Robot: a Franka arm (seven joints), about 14 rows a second.
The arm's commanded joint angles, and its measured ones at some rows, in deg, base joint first. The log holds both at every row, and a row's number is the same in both.
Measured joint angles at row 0: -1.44 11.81 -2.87 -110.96 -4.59 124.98 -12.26
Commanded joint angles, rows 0 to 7: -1.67 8.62 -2.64 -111.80 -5.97 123.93 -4.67; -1.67 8.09 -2.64 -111.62 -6.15 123.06 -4.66; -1.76 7.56 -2.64 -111.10 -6.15 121.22 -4.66; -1.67 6.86 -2.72 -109.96 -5.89 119.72 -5.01; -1.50 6.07 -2.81 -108.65 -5.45 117.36 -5.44; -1.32 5.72 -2.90 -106.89 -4.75 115.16 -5.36; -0.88 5.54 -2.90 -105.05 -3.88 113.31 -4.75; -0.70 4.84 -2.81 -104.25 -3.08 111.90 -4.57
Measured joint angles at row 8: -1.33 6.14 -2.84 -106.77 -4.51 115.71 -5.87
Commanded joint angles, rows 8 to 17: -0.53 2.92 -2.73 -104.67 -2.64 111.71 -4.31; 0.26 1.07 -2.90 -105.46 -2.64 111.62 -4.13; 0.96 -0.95 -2.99 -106.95 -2.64 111.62 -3.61; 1.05 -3.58 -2.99 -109.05 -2.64 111.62 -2.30; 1.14 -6.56 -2.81 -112.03 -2.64 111.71 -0.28; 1.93 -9.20 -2.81 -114.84 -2.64 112.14 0.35; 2.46 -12.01 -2.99 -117.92 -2.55 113.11 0.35; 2.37 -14.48 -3.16 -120.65 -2.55 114.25 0.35; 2.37 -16.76 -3.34 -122.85 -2.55 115.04 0.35; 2.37 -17.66 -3.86 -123.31 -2.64 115.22 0.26
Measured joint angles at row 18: 1.88 -12.23 -2.73 -117.89 -3.44 112.90 -0.26
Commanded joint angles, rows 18 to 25: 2.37 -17.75 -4.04 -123.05 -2.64 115.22 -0.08; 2.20 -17.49 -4.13 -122.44 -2.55 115.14 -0.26; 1.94 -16.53 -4.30 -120.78 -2.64 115.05 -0.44; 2.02 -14.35 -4.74 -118.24 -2.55 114.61 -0.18; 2.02 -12.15 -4.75 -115.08 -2.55 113.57 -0.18; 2.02 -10.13 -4.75 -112.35 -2.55 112.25 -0.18; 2.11 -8.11 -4.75 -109.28 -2.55 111.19 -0.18; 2.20 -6.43 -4.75 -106.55 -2.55 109.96 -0.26
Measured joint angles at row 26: 1.80 -11.80 -4.43 -114.33 -3.44 113.46 -0.24
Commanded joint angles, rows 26 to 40: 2.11 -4.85 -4.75 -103.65 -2.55 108.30 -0.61; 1.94 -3.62 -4.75 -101.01 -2.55 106.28 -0.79; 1.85 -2.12 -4.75 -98.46 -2.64 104.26 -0.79; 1.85 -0.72 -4.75 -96.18 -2.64 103.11 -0.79; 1.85 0.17 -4.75 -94.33 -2.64 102.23 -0.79; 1.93 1.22 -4.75 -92.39 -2.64 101.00 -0.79; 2.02 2.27 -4.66 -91.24 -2.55 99.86 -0.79; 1.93 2.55 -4.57 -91.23 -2.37 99.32 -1.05; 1.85 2.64 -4.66 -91.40 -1.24 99.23 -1.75; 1.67 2.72 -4.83 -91.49 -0.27 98.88 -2.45; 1.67 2.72 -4.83 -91.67 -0.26 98.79 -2.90; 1.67 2.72 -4.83 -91.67 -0.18 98.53 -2.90; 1.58 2.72 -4.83 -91.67 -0.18 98.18 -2.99; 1.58 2.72 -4.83 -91.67 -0.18 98.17 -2.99; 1.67 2.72 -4.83 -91.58 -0.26 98.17 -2.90
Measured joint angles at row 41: 1.63 2.29 -4.50 -93.32 -1.46 99.84 -2.21
